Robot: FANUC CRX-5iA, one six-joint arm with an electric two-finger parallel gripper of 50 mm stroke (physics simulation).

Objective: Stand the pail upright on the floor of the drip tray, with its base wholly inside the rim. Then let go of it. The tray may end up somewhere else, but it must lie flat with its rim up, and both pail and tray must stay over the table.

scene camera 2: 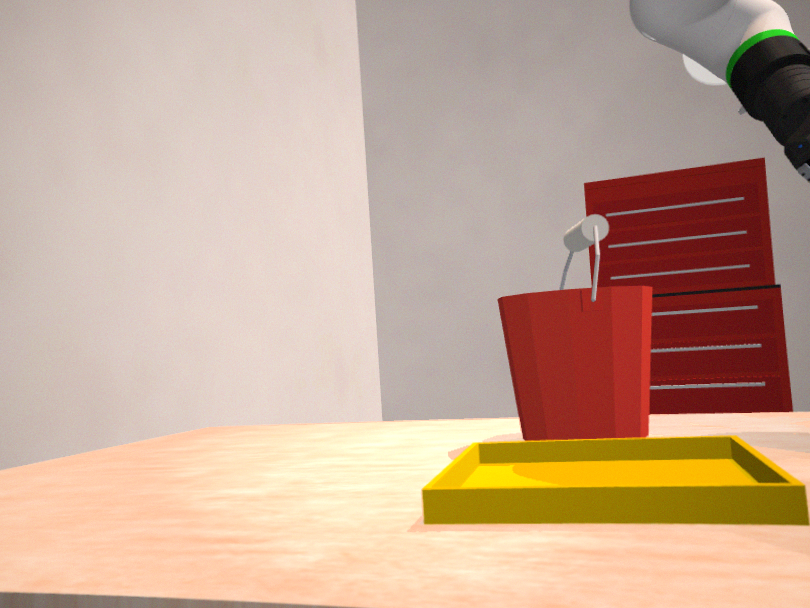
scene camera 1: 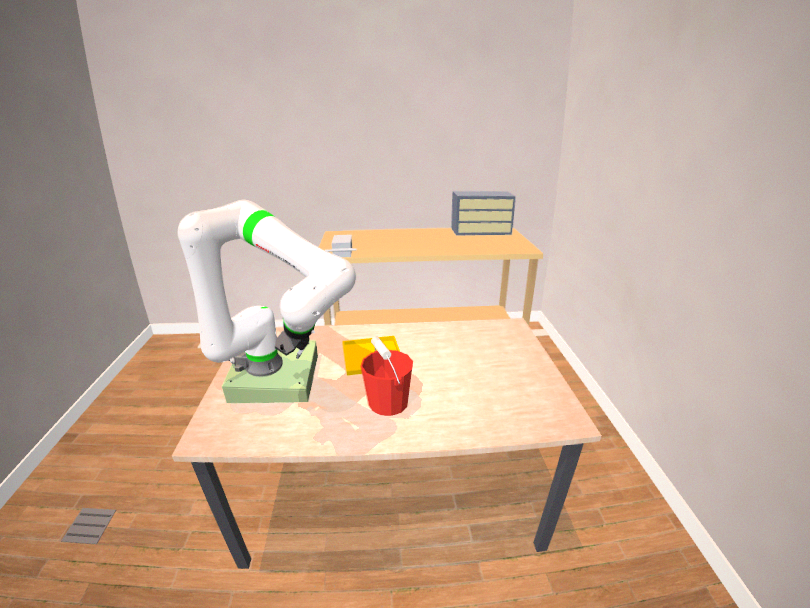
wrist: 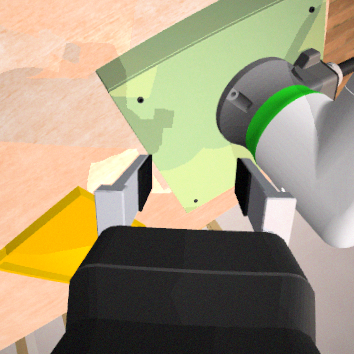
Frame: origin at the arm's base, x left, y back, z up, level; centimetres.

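Seen in the pictures: gripper, fingertip midpoint: [wrist: 193,173]; arm's base at its link origin: [scene camera 1: 264,364] [wrist: 256,102].
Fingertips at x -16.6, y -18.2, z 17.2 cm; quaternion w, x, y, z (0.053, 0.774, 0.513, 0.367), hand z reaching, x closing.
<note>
Offsets run from my fingertips to a thing's middle. "*": to the spot under its first point. Level surfaces: height alone.
A red pail [scene camera 1: 386,389] [scene camera 2: 582,366] stands upright on the table, beside the drip tray and outside its rim. Its wire handle with a white grip @(* dy -29.7, dx +2.0, dz +0.6 cm) [scene camera 1: 380,347] [scene camera 2: 585,231] stands raised above the pail's mouth. The yellow drip tray @(dy -23.1, dx +36.1, dz -24.2 cm) [scene camera 1: 352,359] [scene camera 2: 615,505] [wrist: 55,235] lies flat with its rim up; the pail hides part of it in scene camera 1. My gripper [wrist: 193,173] is open and empty, tilted above the green base plate, to the robot's side of the tray and away from the pail. In scene camera 1 its fingertips [scene camera 1: 300,354] look small.
The green base plate [scene camera 1: 266,392] [wrist: 185,125] carries the arm at the left of the table @(dz -25.4 cm) [scene camera 1: 484,392]. Behind the table stands a wooden bench [scene camera 1: 405,244] with a drawer box [scene camera 1: 484,214] and a small grey object [scene camera 1: 341,244]. A red tool cabinet [scene camera 2: 713,340] shows beyond the pail.
</note>
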